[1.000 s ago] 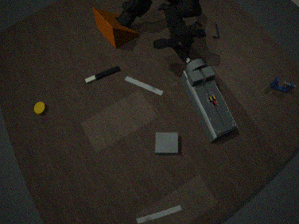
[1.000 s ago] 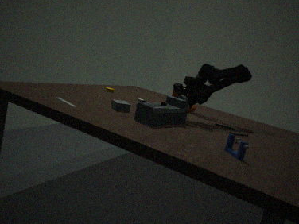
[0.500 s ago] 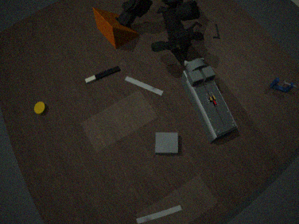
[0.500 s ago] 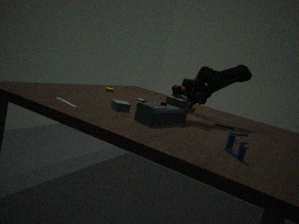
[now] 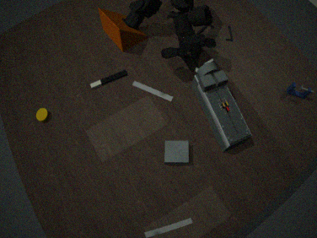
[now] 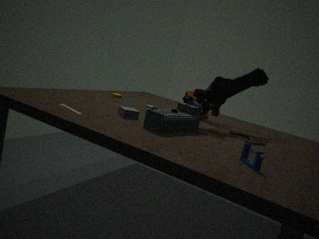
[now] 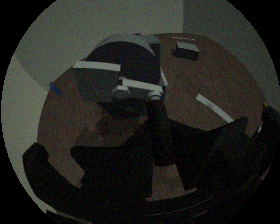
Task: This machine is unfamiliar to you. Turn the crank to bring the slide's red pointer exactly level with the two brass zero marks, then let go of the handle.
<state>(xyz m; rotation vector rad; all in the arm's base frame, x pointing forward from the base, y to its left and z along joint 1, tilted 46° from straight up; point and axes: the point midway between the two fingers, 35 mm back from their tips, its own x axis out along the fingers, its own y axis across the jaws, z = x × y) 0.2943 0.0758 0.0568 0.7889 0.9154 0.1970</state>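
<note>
Right now my gripper tip is 18 cm short of the red pointer and 4 cm below it. From my gripper tip the other things lie so: grey block 21 cm ahead, 20 cm to the right, 3 cm below; yellow disc 55 cm to the right, 14 cm behind, 4 cm below; black-and-white marker 28 cm to the right, 15 cm behind, 4 cm below.
</note>
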